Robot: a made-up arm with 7 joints.
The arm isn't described. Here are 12 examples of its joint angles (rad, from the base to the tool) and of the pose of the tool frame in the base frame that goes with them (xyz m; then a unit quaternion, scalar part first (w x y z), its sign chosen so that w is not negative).
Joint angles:
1: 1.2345 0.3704 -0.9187 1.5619 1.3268 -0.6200 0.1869
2: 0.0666 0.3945 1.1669 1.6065 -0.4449 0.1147 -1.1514
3: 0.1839 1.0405 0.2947 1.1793 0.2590 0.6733 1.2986
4: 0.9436 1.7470 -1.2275 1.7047 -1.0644 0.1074 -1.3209
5: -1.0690 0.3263 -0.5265 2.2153 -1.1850 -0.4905 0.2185
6: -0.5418 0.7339 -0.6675 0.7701 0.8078 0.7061 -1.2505
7: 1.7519 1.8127 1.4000 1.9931 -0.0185 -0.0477 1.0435
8: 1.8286 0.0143 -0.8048 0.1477 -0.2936 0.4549 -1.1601
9: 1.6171 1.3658 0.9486 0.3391 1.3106 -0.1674 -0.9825
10: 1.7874 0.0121 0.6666 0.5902 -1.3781 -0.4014 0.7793
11: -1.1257 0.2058 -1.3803 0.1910 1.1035 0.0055 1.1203
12: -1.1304 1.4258 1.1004 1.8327 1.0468 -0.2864 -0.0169
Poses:
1: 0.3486 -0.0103 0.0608 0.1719 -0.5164 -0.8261 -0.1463
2: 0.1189 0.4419 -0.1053 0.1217 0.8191 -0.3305 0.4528
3: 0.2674 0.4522 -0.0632 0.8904 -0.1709 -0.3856 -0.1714
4: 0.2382 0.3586 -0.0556 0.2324 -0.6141 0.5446 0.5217
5: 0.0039 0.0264 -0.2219 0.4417 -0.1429 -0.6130 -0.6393
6: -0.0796 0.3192 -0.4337 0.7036 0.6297 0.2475 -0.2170
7: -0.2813 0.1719 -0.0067 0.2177 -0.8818 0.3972 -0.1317
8: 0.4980 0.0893 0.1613 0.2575 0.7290 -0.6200 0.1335
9: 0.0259 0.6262 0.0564 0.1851 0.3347 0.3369 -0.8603
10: 0.4383 0.2156 0.2237 0.4120 0.2725 -0.7634 -0.4162
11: -0.4650 0.1665 -0.2331 0.6813 -0.5034 0.5038 0.1690
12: 0.2502 0.3132 -0.0197 0.5760 0.0871 -0.7841 -0.2140
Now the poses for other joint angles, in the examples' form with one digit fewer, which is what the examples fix.
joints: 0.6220 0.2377 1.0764 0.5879 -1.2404 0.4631 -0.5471
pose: 0.312 0.359 -0.307 0.771 0.600 -0.140 0.160
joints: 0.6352 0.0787 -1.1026 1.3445 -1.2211 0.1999 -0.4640
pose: 0.293 -0.110 -0.186 0.090 0.376 -0.780 -0.492
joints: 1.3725 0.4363 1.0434 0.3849 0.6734 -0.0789 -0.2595
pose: 0.421 0.409 -0.030 0.268 -0.242 -0.578 0.732
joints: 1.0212 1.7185 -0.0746 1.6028 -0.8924 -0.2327 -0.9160
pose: 0.137 0.345 0.248 0.350 -0.804 0.412 0.249
